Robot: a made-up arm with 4 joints. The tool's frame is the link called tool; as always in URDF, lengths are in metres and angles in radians.
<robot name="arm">
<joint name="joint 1" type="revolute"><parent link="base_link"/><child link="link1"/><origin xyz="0.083 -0.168 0.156" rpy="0 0 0"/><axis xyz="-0.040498 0.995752 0.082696"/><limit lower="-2.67" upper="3.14"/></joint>
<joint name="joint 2" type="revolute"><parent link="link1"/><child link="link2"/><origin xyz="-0.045 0.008 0.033" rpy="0 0 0"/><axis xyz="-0.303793 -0.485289 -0.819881"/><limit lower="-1.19" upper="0.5"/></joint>
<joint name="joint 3" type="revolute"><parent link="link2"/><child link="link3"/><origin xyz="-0.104 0.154 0.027" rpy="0 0 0"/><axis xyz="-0.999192 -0.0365 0.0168"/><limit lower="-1.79" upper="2.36"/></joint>
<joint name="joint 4" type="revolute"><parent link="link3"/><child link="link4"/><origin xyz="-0.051 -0.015 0.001" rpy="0 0 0"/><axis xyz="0.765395 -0.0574 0.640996"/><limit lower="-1.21" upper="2.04"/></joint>
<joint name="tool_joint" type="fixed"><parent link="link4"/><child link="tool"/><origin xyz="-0.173 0.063 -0.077" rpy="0 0 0"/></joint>
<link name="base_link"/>
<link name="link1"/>
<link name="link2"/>
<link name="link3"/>
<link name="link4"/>
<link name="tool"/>
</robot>
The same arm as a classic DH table. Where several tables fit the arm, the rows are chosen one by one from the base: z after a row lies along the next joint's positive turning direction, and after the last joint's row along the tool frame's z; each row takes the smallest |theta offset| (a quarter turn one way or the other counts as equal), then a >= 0, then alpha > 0; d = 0 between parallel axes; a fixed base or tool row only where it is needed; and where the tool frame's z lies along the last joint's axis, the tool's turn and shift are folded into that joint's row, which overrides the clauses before.
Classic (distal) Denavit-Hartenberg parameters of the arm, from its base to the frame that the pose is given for. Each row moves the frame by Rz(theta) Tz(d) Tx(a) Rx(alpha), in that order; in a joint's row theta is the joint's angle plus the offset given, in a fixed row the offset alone. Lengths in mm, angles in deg.
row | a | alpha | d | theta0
base (fixed) | 76.1 | -85.26 | 170.2 | 2.33
joint 1 | -53.5 | -122.6 | -167.3 | 22.56
joint 2 | 124.1 | 72.09 | -120.5 | -77.67
joint 3 | -13 | 138.76 | 184.8 | -37.3
joint 4 | 49.9 | -50.13 | -228.1 | -9.7
tool (fixed) | 0 | 0 | 71 | -85.71
Joint limits (deg, base to tool): -152.98..179.91 -68.18..28.65 -102.56..135.22 -69.33..116.88

